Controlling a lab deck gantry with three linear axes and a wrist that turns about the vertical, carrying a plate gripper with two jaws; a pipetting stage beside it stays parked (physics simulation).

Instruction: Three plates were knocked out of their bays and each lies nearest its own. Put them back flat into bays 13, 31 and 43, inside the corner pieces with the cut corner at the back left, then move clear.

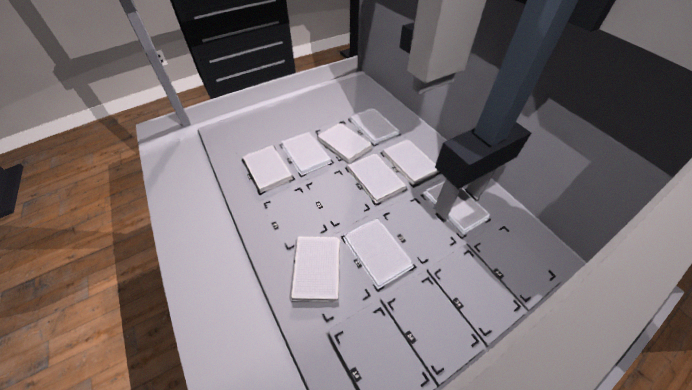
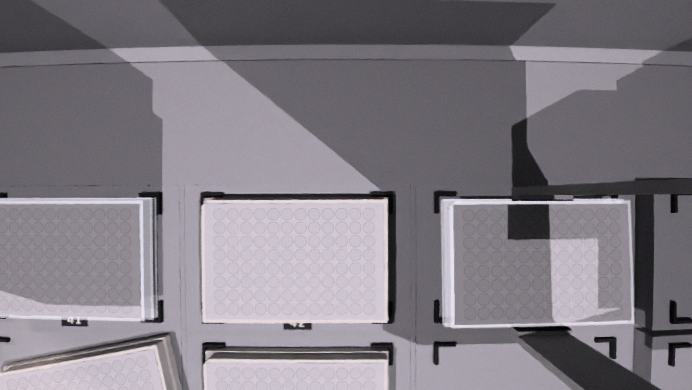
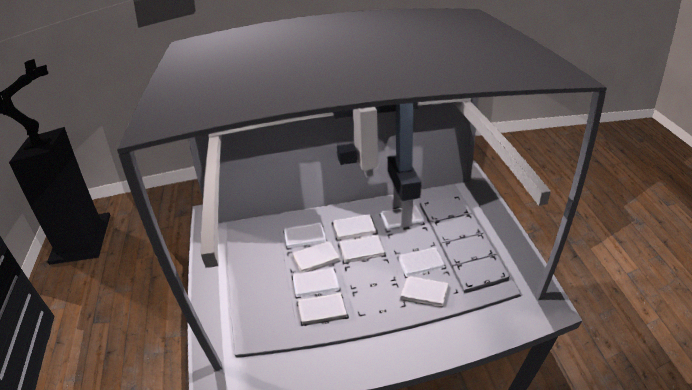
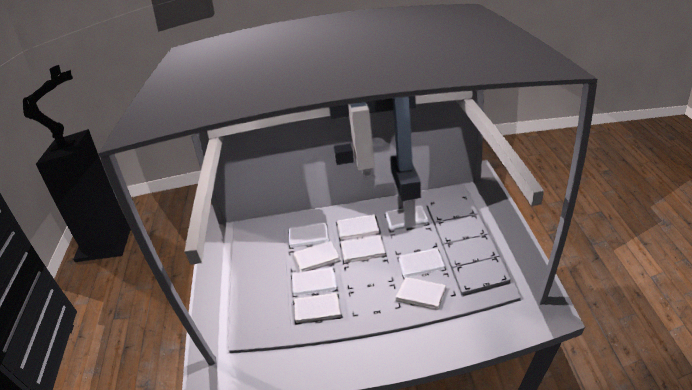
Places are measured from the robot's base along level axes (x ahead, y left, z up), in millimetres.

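Where they show: gripper, fingertip midpoint: (image 1: pixel 456 204) (image 2: pixel 537 262) (image 3: pixel 402 217) (image 4: pixel 406 217); robot's base, link origin: (image 1: pixel 243 160) (image 3: pixel 302 325) (image 4: pixel 296 323).
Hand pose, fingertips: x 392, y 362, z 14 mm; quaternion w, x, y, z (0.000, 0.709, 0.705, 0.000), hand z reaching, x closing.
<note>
Each offset is from my fingertips to the centre of the thing.
My gripper (image 1: pixel 460 206) (image 2: pixel 552 263) (image 3: pixel 401 216) (image 4: pixel 404 216) is shut on a clear-edged plate {dx +0, dy +1, dz +1 mm} (image 1: pixel 470 220) (image 2: pixel 480 280) (image 3: pixel 390 220) (image 4: pixel 394 220), with a jaw at each long side. This plate is nearly square to bay 43 and sits in or very slightly above it. A second plate {dx -309, dy -107, dz -5 mm} (image 1: pixel 345 141) (image 2: pixel 90 372) (image 3: pixel 315 256) (image 4: pixel 316 256) lies askew at bay 31, just in front of the bay 41 plate. A third plate {dx -30, dy -333, dz -5 mm} (image 1: pixel 316 270) (image 3: pixel 425 291) (image 4: pixel 421 292) lies turned at bay 13, near the front. Their cut corners cannot be made out.
The bay 42 plate {dx -164, dy +2, dz -6 mm} (image 1: pixel 411 160) (image 2: pixel 295 260) stands left of the gripper. Another plate {dx +0, dy -212, dz -6 mm} (image 1: pixel 380 252) (image 3: pixel 421 261) sits right behind the bay 13 plate. The pipetting stage (image 1: pixel 440 45) (image 3: pixel 366 137) hangs left of the gripper arm. A raised column of bays lies to the right.
</note>
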